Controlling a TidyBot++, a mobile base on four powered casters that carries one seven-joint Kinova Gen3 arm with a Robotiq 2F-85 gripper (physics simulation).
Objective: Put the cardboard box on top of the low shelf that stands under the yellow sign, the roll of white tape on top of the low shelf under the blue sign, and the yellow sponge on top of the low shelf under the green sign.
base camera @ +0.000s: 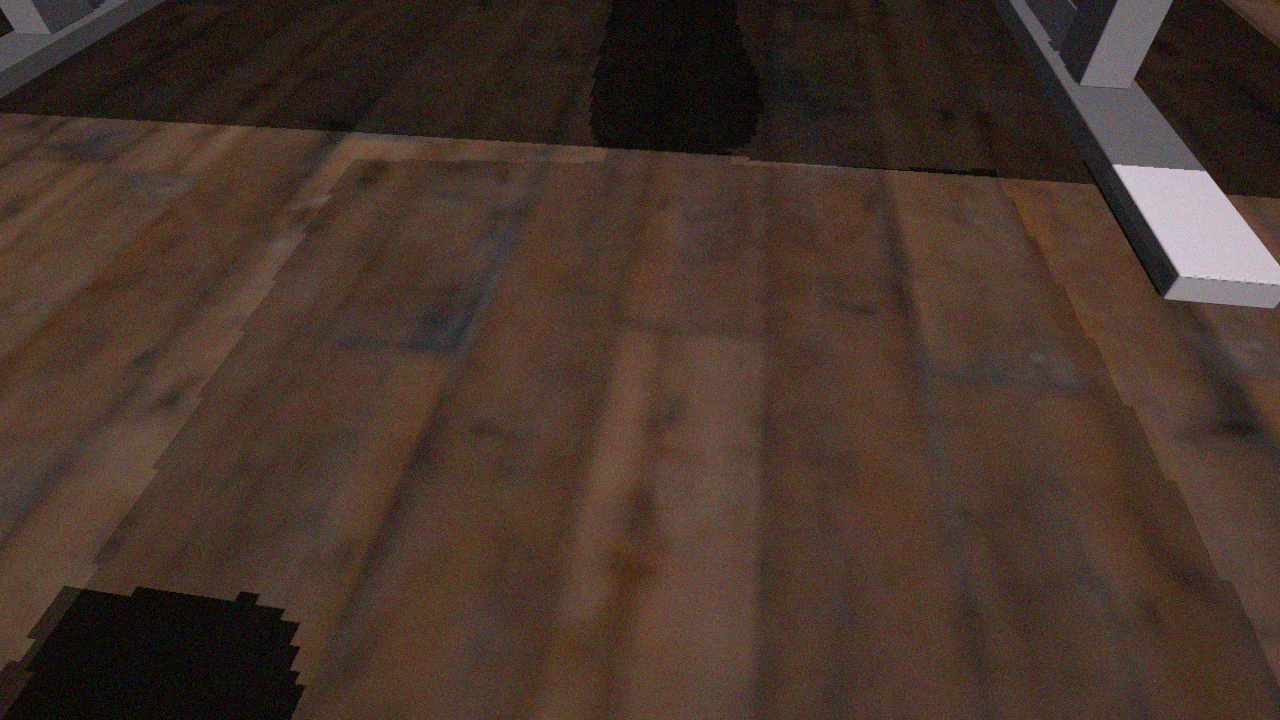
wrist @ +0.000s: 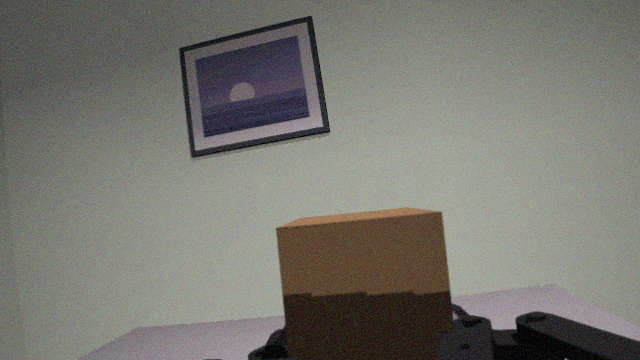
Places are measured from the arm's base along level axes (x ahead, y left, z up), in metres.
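Pixels of known places: gripper, fingertip midpoint: (wrist: pixel 365 328).
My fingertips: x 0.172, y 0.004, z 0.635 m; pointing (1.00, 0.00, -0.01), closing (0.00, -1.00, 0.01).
Ahead of a thing's pixels: the offset from my fingertips to its top centre. "pt": to the spot under its first point. Level surfaces: height alone.
The brown cardboard box {dz +0.052, dx -0.021, dy +0.000 m} (wrist: pixel 365 260) is in the lower middle of the wrist view, with its lower part in shadow. My gripper (wrist: pixel 365 328) is shut on the box, with dark finger parts on both sides of it; the fingertips are hidden behind the box. Neither the gripper nor the box shows in the base camera view. The white tape, the yellow sponge, the coloured signs and the low shelves under them cannot be made out in these views.
A table's white foot (base camera: pixel 1190 219) reaches forward on the right, and another white foot {pt dz -1.011, dx +0.718, dy +0.755 m} (base camera: pixel 35 55) shows at the far left. A pale table top {dz -0.312 m} (wrist: pixel 200 340) lies beyond the box. A framed sunset picture (wrist: pixel 255 127) hangs on the wall (wrist: pixel 475 125).
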